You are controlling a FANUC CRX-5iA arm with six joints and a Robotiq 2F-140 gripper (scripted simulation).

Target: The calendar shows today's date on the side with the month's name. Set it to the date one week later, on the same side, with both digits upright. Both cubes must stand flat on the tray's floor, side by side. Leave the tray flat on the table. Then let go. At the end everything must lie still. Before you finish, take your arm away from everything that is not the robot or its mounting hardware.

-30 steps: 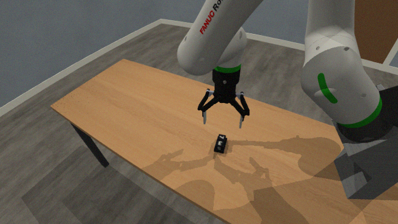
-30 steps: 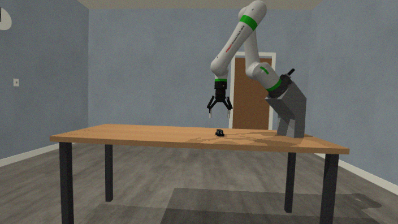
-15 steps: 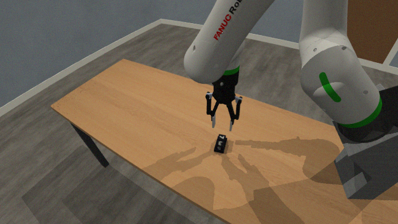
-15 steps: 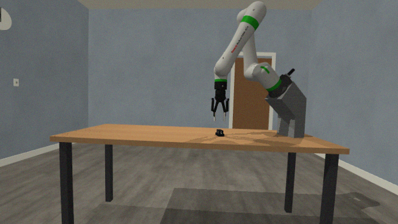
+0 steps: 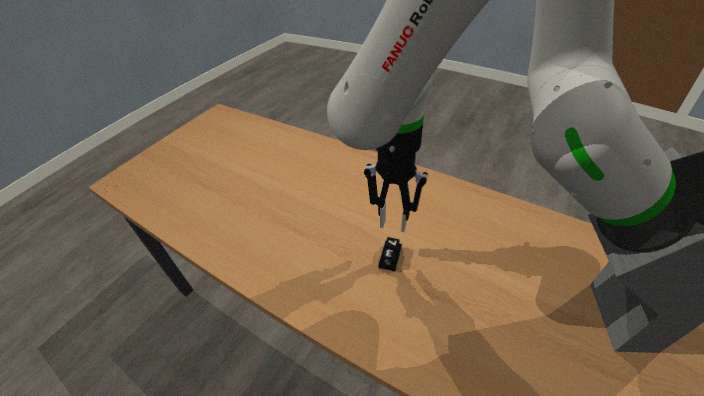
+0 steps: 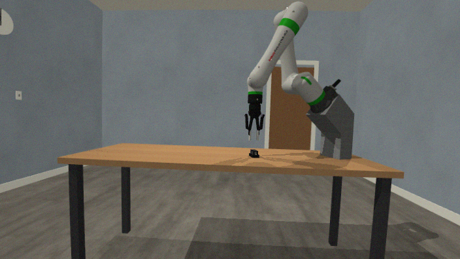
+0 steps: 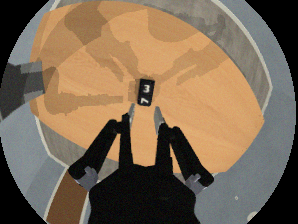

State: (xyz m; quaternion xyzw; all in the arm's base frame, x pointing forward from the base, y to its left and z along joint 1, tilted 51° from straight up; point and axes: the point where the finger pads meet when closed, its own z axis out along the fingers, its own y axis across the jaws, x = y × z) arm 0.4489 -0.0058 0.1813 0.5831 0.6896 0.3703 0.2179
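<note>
My hand is 10 mm past the tray, 20 mm to the right of it and 130 mm above it.
</note>
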